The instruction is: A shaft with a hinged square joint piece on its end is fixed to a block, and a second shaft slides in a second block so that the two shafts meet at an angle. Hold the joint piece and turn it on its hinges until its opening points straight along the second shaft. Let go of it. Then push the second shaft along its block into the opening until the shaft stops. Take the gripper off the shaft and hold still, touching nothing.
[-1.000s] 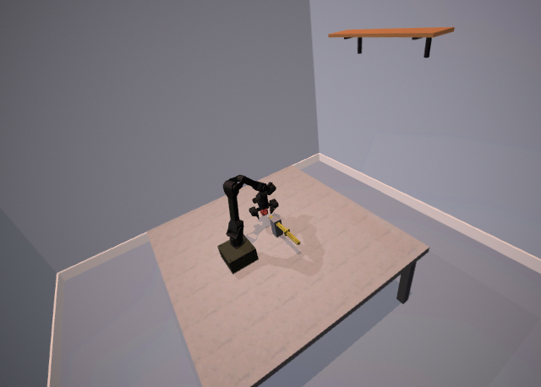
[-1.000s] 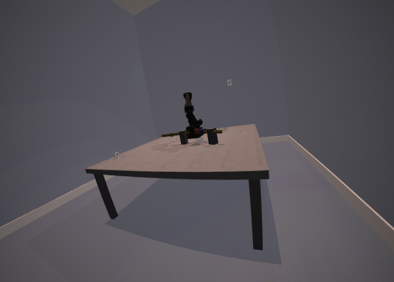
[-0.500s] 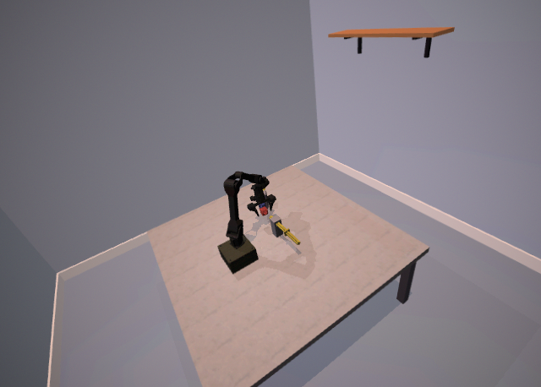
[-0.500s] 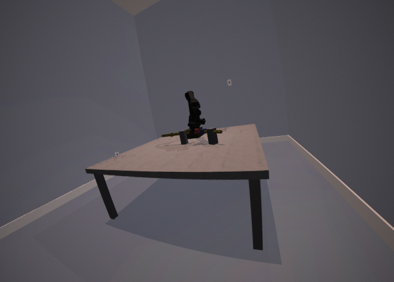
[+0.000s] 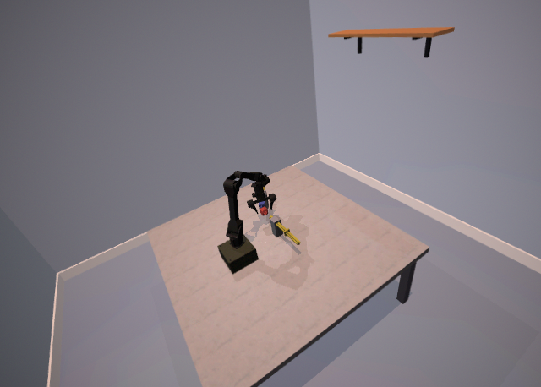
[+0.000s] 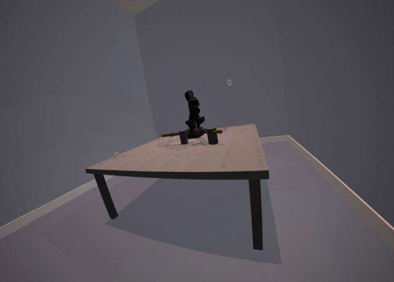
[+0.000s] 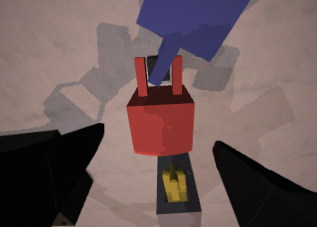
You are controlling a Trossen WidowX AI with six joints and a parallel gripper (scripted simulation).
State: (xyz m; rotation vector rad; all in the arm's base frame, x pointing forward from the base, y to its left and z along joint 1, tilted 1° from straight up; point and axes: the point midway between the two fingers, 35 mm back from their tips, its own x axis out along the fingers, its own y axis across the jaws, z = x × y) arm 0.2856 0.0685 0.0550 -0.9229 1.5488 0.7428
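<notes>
Right now the red joint piece is 10 mm ahead of my gripper tip, 20 mm to the left of it and 10 mm below it.
</notes>
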